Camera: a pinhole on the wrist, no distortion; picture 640 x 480 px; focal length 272.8 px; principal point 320.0 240.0 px. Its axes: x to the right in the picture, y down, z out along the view. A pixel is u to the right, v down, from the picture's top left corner.
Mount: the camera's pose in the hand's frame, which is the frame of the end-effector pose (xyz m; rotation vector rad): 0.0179 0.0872 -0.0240 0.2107 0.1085 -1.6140
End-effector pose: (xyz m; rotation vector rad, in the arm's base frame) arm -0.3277 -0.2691 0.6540 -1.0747 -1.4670 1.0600
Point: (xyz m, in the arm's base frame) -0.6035 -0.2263 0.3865
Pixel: 116 249
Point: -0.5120 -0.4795 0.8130
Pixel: 586 103
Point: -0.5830 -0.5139 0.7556
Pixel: 487 105
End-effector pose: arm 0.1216 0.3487 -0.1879 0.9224 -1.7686 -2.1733
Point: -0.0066 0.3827 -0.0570
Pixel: 134 298
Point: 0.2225 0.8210 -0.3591
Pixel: 533 88
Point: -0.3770 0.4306 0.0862
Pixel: 27 449
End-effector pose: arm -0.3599 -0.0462 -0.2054 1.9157 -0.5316 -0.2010
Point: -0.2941 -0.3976 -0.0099
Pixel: outside the picture
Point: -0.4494 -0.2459 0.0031
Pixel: outside the picture
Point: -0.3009 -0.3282 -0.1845
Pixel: 246 468
